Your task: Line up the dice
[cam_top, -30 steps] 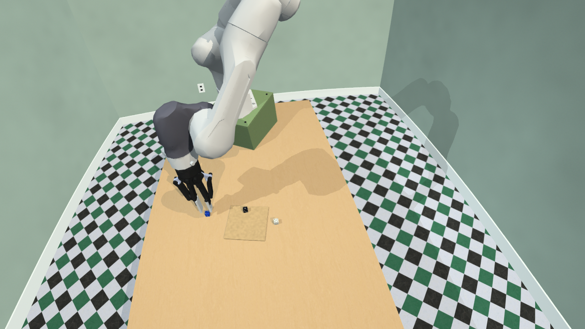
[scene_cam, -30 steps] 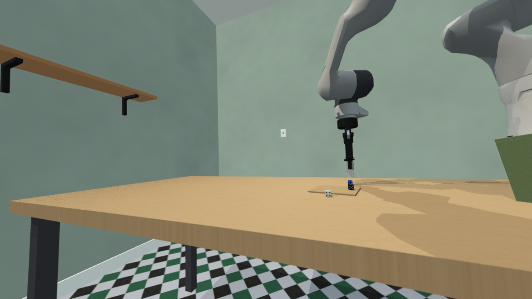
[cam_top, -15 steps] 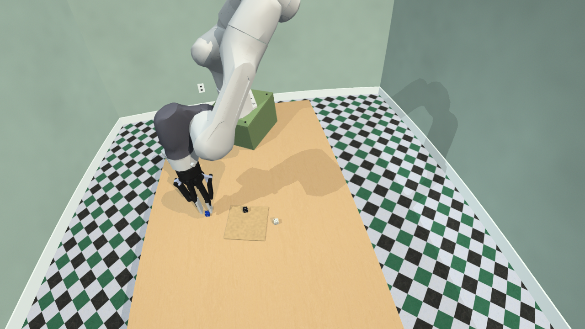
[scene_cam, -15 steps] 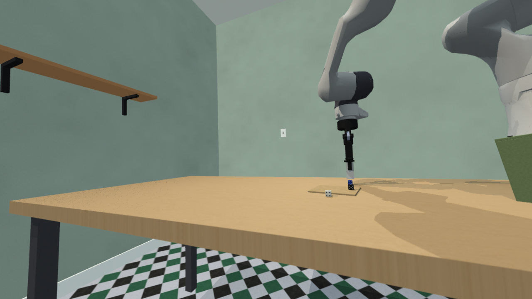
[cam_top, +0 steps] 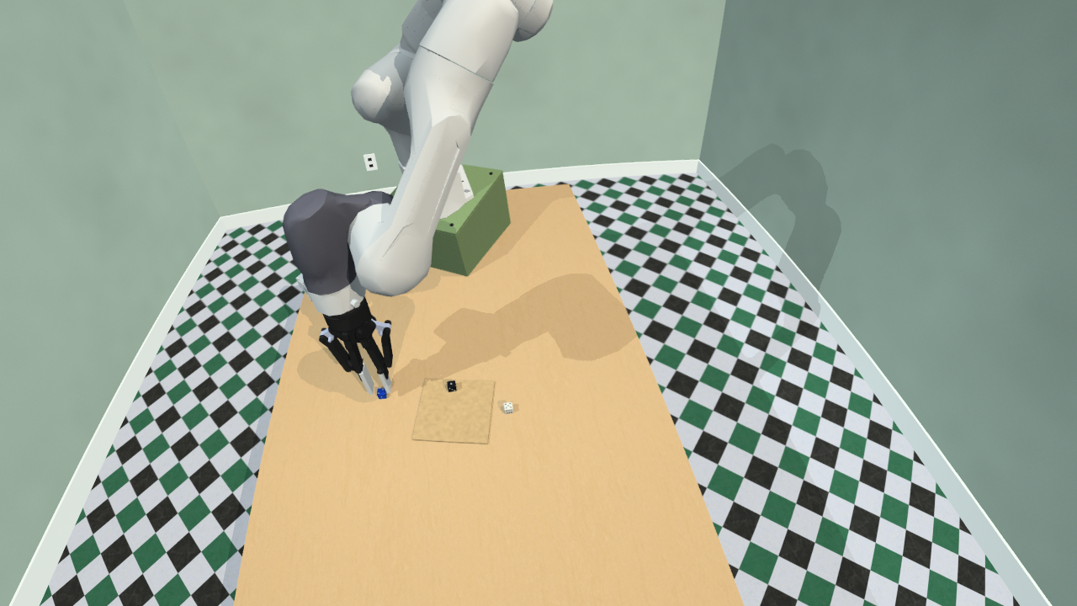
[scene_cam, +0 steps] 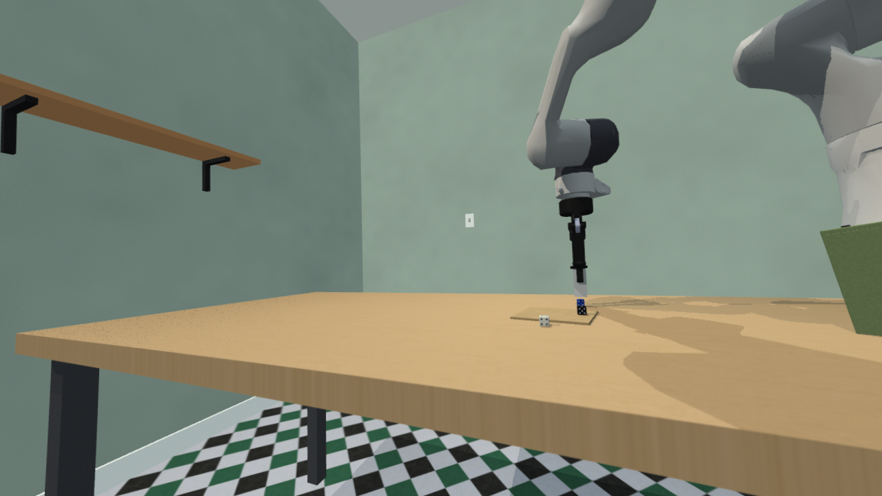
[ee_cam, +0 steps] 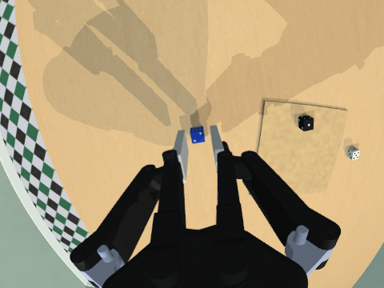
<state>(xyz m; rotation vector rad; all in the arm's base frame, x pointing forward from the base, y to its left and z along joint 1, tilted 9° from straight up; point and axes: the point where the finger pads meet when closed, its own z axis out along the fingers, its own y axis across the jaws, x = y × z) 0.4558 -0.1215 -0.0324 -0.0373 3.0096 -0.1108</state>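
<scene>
The blue die is 5 cm below my hand. Round my hand: black die: 14 cm to the left, 4 cm below; tan mat: 14 cm to the left, 5 cm below, 5 cm ahead; white die: 25 cm to the left, 6 cm ahead, 5 cm below.
</scene>
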